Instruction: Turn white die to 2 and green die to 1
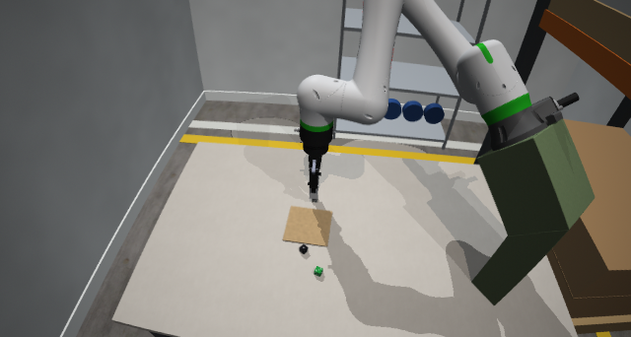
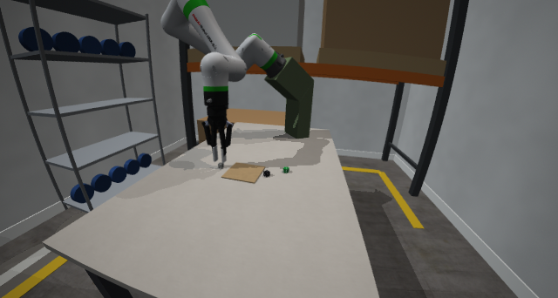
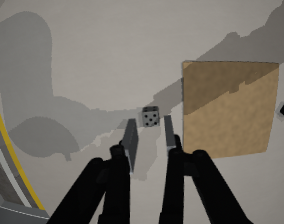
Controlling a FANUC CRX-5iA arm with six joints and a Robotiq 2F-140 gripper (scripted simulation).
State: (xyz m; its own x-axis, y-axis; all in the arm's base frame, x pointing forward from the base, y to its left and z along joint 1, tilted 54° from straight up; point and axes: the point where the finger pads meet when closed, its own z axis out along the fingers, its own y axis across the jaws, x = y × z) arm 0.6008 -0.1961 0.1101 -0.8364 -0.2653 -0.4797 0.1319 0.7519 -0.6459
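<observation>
Right now the white die is 6 cm below my hand. Also, from my hand: mat 11 cm to the left, 6 cm below, 2 cm ahead; black die 20 cm to the left, 6 cm below, 4 cm ahead; green die 28 cm to the left, 6 cm below.
</observation>
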